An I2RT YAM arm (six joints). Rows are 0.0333 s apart.
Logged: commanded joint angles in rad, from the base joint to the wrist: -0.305 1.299 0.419 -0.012 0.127 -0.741; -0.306 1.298 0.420 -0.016 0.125 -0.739; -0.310 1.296 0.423 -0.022 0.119 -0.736; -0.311 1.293 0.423 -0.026 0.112 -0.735; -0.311 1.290 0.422 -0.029 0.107 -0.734; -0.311 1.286 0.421 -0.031 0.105 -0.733; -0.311 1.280 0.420 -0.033 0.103 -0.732; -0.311 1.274 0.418 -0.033 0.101 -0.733; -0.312 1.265 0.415 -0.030 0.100 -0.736; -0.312 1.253 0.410 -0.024 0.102 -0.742; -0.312 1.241 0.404 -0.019 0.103 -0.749; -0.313 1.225 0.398 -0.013 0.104 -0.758; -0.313 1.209 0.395 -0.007 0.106 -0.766; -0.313 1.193 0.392 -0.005 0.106 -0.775; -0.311 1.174 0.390 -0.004 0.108 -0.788; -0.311 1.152 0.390 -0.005 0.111 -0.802; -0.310 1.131 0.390 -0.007 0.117 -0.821; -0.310 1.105 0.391 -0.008 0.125 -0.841
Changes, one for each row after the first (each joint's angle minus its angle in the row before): -0.001 -0.001 0.001 -0.004 -0.002 0.002; -0.004 -0.002 0.003 -0.006 -0.006 0.003; -0.001 -0.003 0.000 -0.004 -0.007 0.001; 0.000 -0.003 -0.001 -0.003 -0.005 0.001; 0.000 -0.004 -0.001 -0.002 -0.002 0.001; 0.000 -0.006 -0.001 -0.002 -0.002 0.001; 0.000 -0.006 -0.002 0.000 -0.002 -0.001; -0.001 -0.009 -0.003 0.003 -0.001 -0.003; 0.000 -0.012 -0.005 0.006 0.002 -0.006; 0.000 -0.012 -0.006 0.005 0.001 -0.007; -0.001 -0.016 -0.006 0.006 0.001 -0.009; 0.000 -0.016 -0.003 0.006 0.002 -0.008; 0.000 -0.016 -0.003 0.002 0.000 -0.009; 0.002 -0.019 -0.002 0.001 0.002 -0.013; 0.000 -0.022 0.000 -0.001 0.003 -0.014; 0.001 -0.021 0.000 -0.002 0.006 -0.019; 0.000 -0.026 0.001 -0.001 0.008 -0.020
